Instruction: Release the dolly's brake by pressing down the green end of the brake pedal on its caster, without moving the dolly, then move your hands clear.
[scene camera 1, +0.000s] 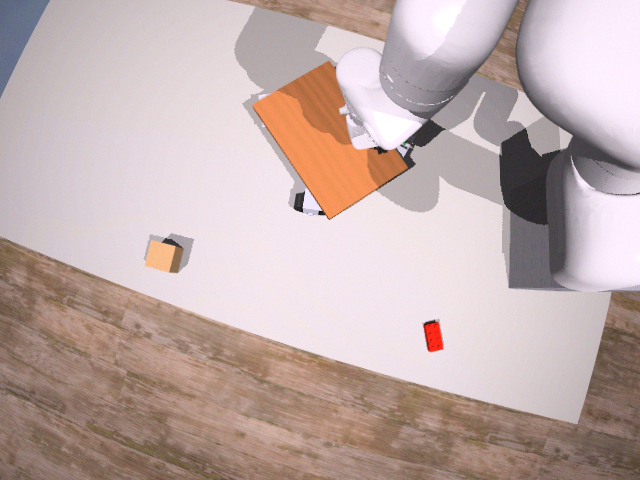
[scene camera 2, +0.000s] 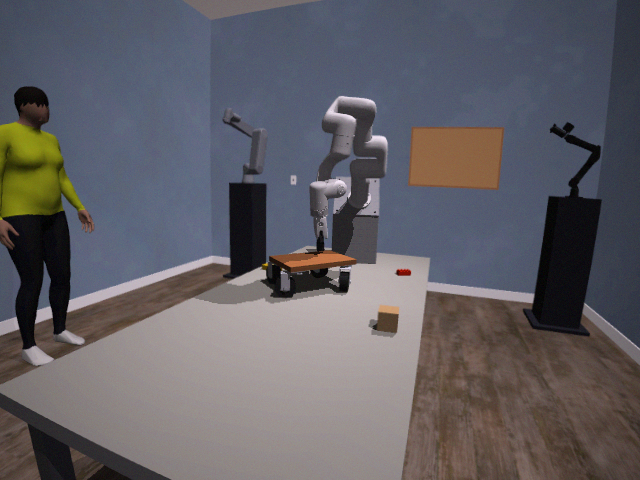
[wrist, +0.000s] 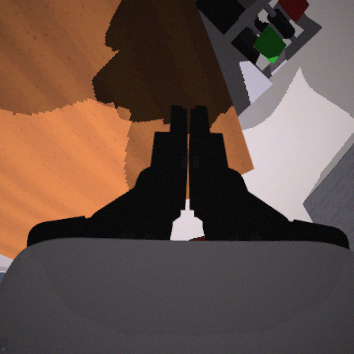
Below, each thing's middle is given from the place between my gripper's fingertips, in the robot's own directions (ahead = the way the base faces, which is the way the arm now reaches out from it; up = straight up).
I see the dolly (scene camera 1: 303, 117) 11 cm ahead of my hand, 1 cm to the right of it and 7 cm below it. Also, from my hand: tan block (scene camera 1: 161, 256): 38 cm ahead, 37 cm to the left, 10 cm below.
